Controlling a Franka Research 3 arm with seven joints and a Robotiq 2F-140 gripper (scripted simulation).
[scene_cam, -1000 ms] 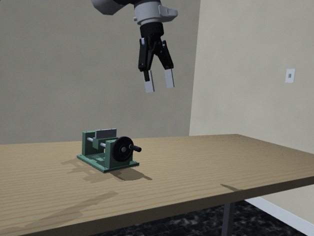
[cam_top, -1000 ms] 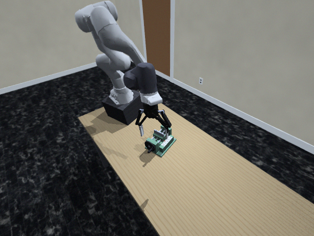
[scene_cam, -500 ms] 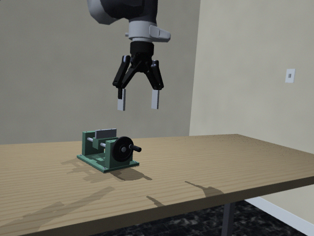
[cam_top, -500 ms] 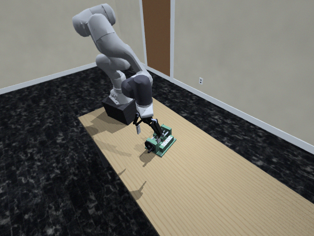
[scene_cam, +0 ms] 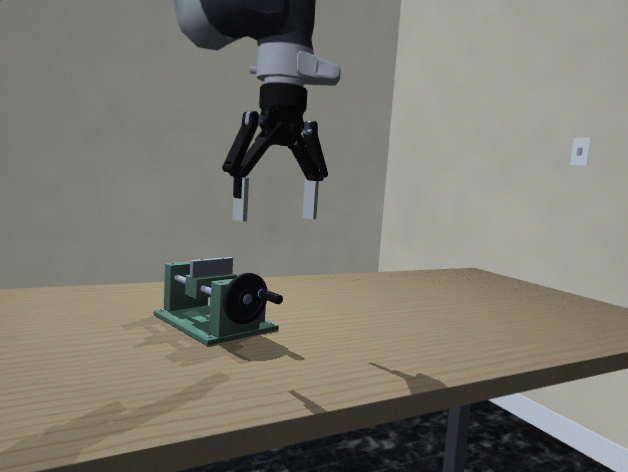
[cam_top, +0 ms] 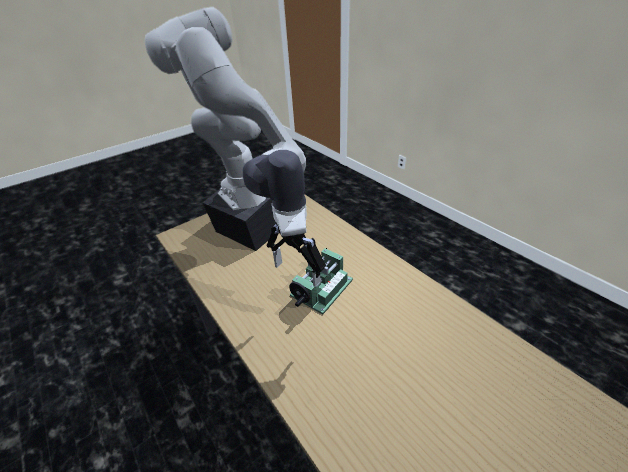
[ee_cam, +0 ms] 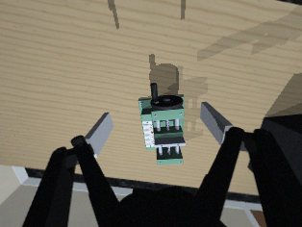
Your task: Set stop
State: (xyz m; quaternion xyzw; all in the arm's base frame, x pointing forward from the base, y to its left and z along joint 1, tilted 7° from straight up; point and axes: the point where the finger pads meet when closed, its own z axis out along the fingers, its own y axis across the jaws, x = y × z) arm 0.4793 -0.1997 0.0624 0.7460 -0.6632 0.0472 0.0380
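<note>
My hand is 14 cm above the black handwheel, 2 cm to the right of it and 1 cm past it. Also, from my hand: stop block: 14 cm to the left, 13 cm below, 3 cm behind.
</note>
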